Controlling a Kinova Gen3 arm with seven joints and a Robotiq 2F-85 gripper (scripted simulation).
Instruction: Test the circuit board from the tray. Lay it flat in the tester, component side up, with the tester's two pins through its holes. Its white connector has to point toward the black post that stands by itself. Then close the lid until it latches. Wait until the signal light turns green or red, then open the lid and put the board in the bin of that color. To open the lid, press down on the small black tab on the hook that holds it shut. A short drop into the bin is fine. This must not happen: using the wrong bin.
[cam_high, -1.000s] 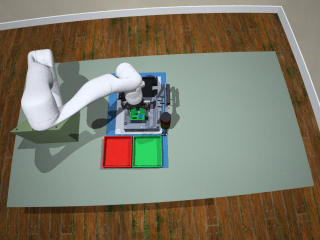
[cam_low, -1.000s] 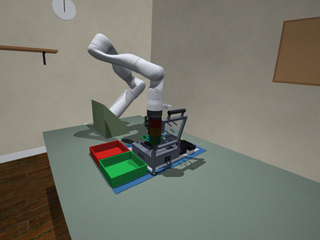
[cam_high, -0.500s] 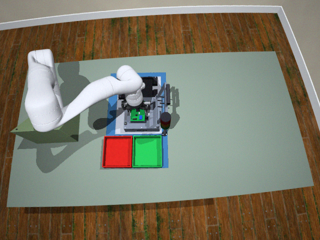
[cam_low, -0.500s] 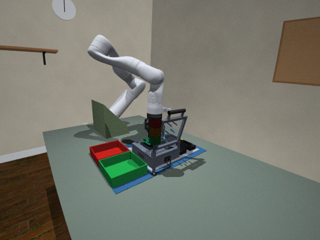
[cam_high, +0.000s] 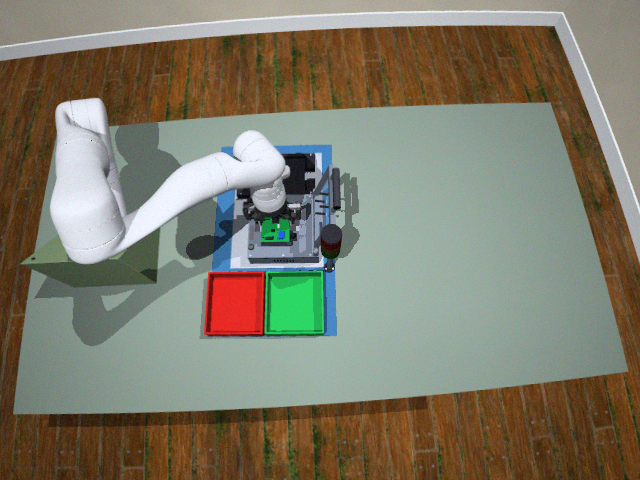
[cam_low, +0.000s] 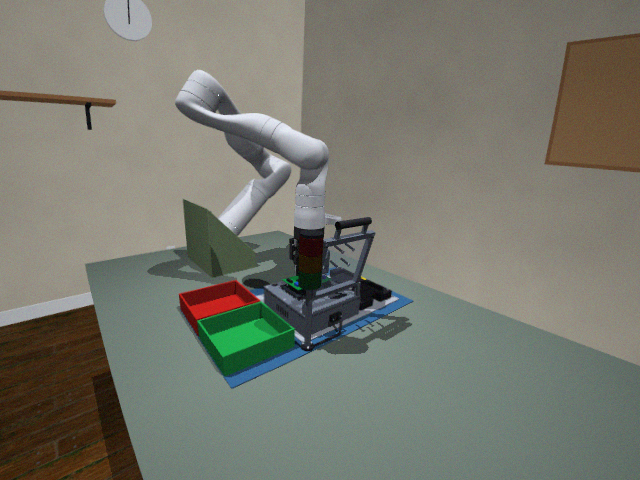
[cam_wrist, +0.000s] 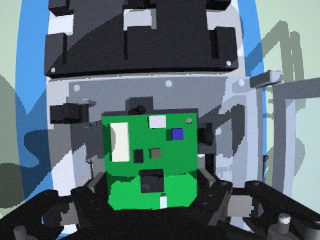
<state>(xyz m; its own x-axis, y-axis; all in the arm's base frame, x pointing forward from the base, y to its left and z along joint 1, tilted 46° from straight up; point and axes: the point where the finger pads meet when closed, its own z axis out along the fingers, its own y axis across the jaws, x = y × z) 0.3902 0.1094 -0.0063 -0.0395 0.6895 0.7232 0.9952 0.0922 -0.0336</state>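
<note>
The green circuit board lies right at my hand. Also, from my hand: nest 2 cm below, 1 cm to the left, 1 cm ahead; then black latch hook 6 cm to the left, 6 cm behind; then clear lid 13 cm ahead, 9 cm above.
</note>
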